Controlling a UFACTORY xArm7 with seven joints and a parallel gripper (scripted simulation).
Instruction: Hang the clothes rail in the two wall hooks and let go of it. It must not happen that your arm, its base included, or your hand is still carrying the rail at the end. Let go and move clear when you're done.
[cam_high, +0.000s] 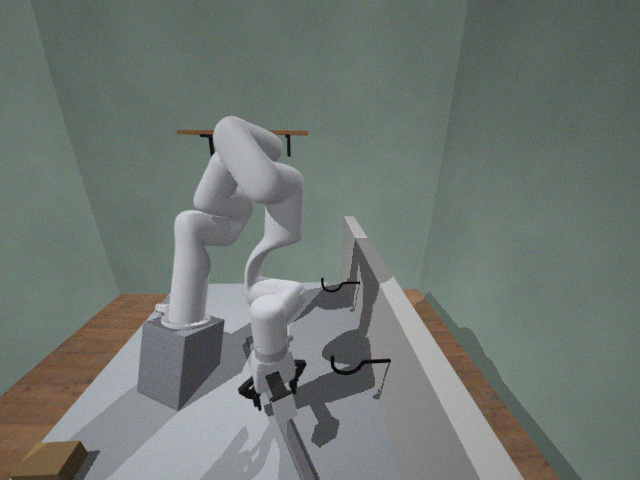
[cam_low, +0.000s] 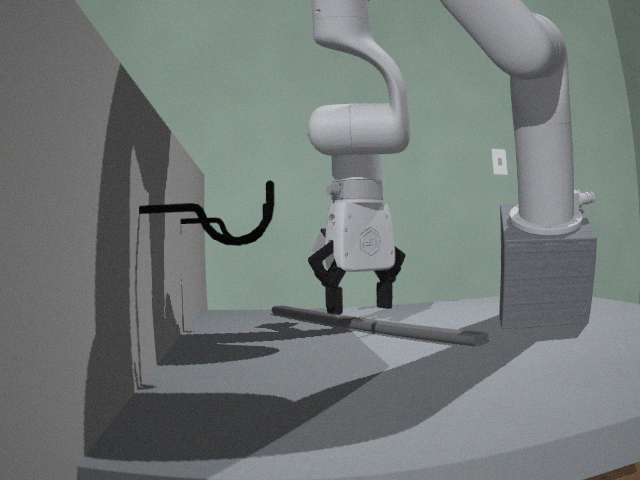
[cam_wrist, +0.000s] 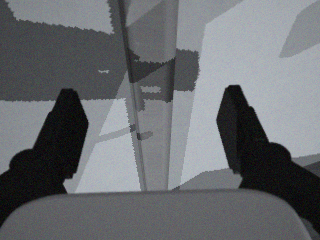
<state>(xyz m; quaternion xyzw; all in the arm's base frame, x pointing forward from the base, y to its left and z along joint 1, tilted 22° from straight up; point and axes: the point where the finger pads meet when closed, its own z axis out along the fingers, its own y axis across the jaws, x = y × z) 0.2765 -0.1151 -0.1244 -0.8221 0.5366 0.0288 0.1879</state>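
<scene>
The clothes rail is 3 cm below my hand. Round my hand: brown box (45 cm behind, 13 cm to the right, 1 cm below); then blue object (45 cm behind, 52 cm to the left, 2 cm below); then grey wall panel (30 cm ahead, 14 cm to the left, 27 cm below).
</scene>
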